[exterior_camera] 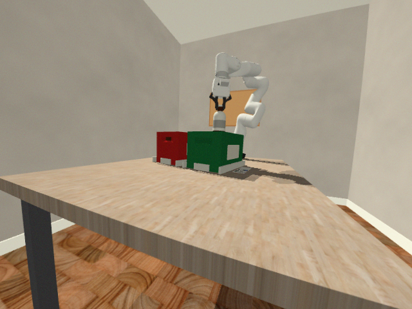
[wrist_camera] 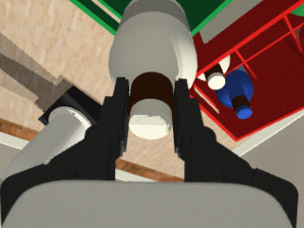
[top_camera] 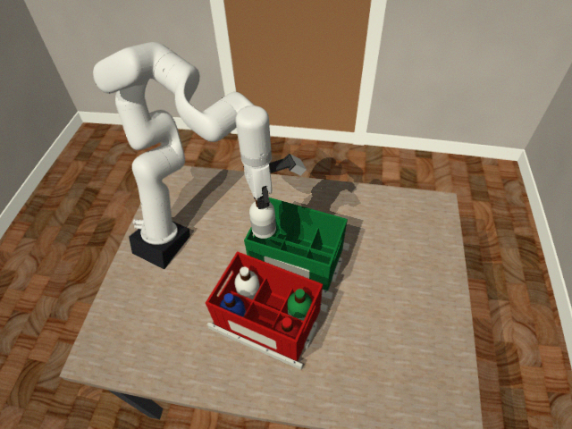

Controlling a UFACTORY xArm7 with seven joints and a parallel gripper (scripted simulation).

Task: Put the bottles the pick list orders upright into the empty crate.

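The green crate lies 250 mm below my hand, 100 mm ahead of it and 10 mm to the left of it. Round my hand: white-labelled bottle: 250 mm below, 130 mm to the right, 50 mm behind; then red crate: 250 mm below, 210 mm to the right, 20 mm ahead; then green-labelled bottle: 250 mm below, 200 mm to the right, 110 mm ahead.
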